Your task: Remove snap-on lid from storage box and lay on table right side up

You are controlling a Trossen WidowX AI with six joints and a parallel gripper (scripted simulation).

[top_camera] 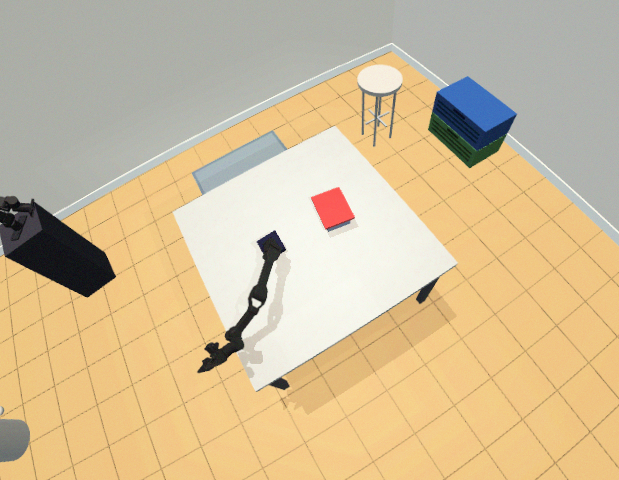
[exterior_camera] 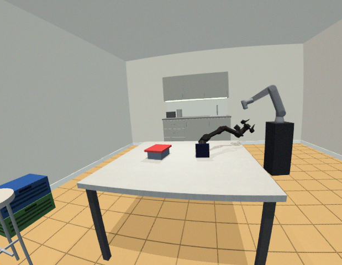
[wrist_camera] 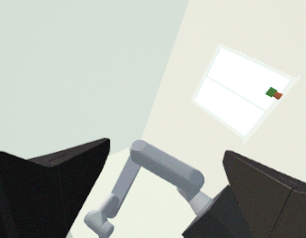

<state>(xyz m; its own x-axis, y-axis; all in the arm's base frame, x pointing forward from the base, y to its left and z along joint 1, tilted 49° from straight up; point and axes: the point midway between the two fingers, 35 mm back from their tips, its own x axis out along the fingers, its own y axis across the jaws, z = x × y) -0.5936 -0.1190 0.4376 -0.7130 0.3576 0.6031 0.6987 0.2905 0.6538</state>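
Right now the lid is 106 cm ahead of my gripper tip, 38 cm to the left of it and 17 cm below it. Also, from my gripper tip: storage box (106 cm ahead, 38 cm to the left, 22 cm below).
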